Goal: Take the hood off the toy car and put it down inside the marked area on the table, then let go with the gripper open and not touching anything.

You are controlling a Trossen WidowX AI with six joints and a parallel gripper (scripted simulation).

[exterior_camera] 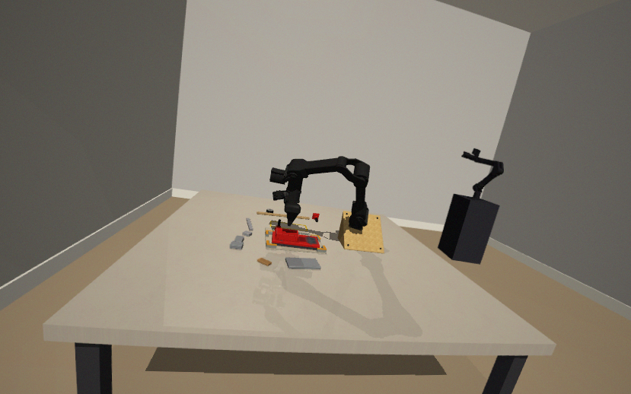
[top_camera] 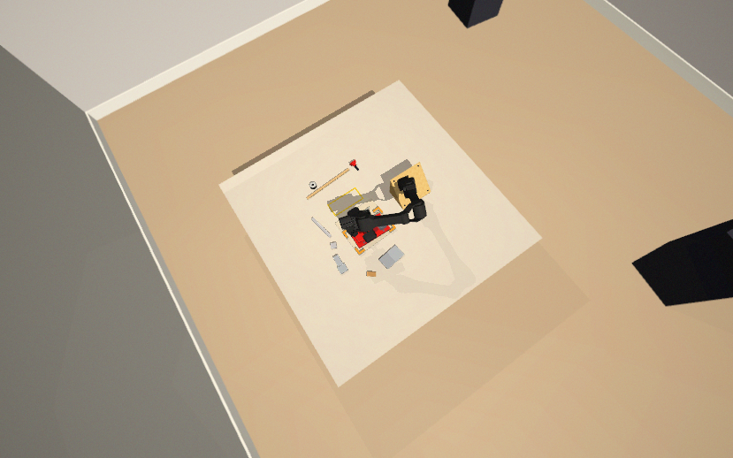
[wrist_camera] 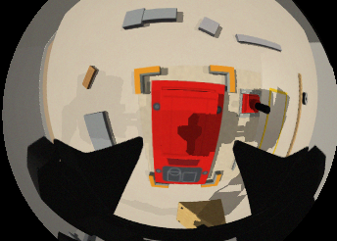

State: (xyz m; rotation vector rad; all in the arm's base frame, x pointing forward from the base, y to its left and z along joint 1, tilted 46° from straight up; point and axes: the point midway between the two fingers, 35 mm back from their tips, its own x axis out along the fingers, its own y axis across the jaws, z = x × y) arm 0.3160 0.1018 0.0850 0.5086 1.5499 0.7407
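Right now my gripper tip is 50 mm above the red hood. The rest, counted from my gripper tip: small brown block (210 mm to the left, 90 mm below, 60 mm ahead); then small black wheel (400 mm to the right, 120 mm ahead, 80 mm below).
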